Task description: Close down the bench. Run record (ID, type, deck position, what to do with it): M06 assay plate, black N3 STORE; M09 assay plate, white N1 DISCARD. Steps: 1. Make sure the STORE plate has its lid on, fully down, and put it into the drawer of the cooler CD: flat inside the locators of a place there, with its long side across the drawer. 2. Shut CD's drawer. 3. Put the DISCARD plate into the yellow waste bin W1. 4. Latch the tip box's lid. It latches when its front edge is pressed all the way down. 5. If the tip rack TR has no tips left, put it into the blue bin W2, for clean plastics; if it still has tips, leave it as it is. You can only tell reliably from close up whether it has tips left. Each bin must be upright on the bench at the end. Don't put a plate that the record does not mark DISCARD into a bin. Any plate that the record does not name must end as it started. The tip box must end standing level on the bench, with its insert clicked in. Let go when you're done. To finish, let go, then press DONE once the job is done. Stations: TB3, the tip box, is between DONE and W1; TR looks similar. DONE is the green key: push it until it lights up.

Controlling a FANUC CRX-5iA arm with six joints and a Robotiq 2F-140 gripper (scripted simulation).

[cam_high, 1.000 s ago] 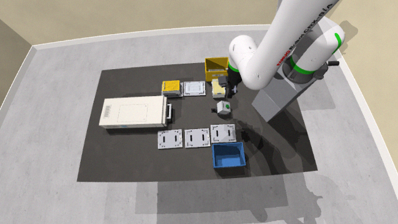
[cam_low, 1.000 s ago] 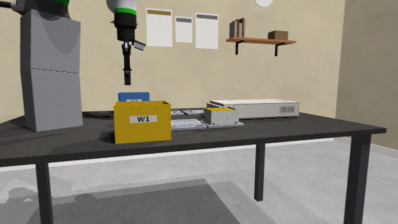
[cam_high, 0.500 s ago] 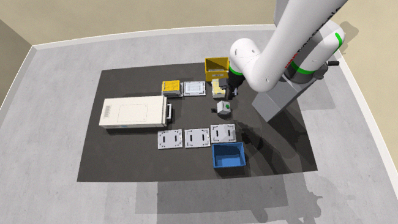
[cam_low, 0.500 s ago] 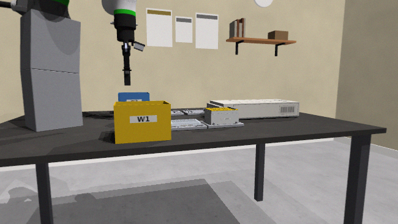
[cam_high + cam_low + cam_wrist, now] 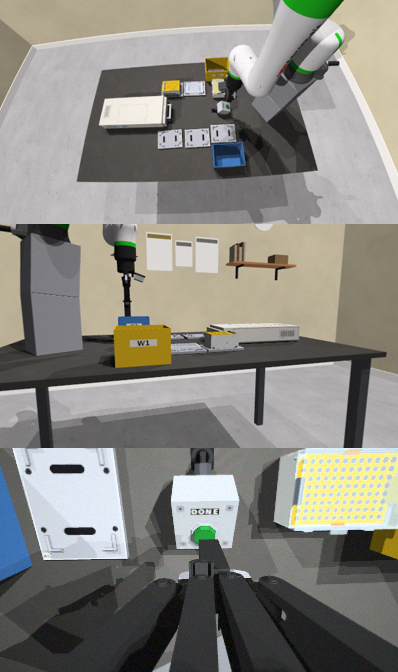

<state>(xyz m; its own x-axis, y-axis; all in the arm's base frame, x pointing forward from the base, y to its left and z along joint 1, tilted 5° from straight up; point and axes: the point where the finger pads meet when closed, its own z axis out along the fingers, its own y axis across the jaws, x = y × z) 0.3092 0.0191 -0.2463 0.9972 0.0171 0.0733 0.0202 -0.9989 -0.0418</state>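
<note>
My hand is 20 mm short of the done key box and 120 mm above it. Round my hand: white assay plate: 60 mm ahead, 310 mm to the right, 160 mm below; lidded pale plate: 230 mm ahead, 180 mm to the right, 150 mm below; yellow tip rack TR: 390 mm ahead, 180 mm to the right, 120 mm below.
</note>
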